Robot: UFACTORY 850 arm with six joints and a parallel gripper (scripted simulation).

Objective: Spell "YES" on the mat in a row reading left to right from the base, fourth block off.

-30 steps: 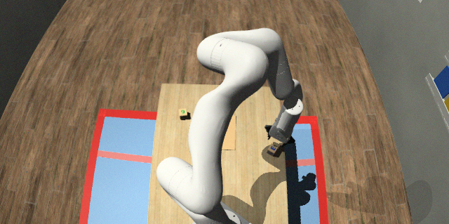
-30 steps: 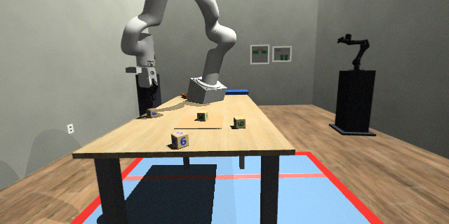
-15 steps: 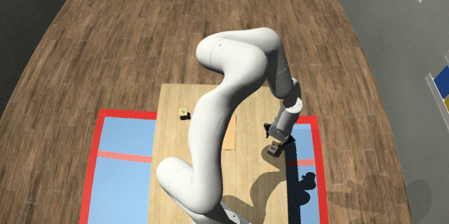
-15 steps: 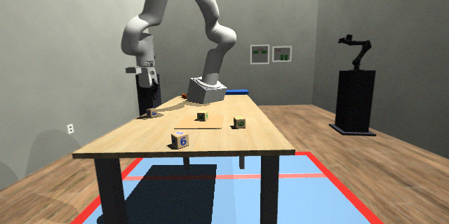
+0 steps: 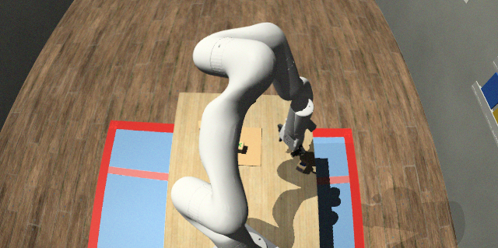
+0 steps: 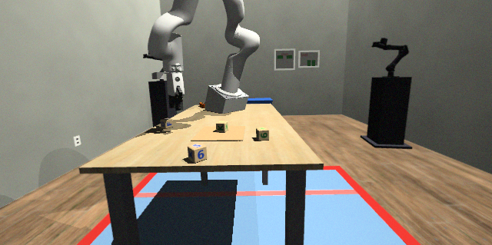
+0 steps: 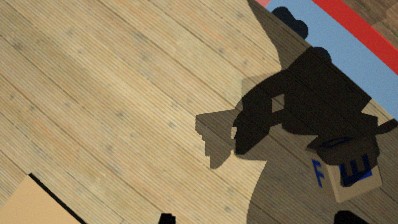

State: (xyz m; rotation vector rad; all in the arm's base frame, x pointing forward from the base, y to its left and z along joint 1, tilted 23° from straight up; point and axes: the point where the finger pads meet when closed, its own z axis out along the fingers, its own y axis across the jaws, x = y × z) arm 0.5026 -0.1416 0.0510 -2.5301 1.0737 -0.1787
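Right now the tan mat is 22 cm to the left of my hand, 11 cm below it and 2 cm ahead of it. The rest, counted from my hand: green-lettered block (40 cm to the left, 9 cm below, 8 cm ahead).
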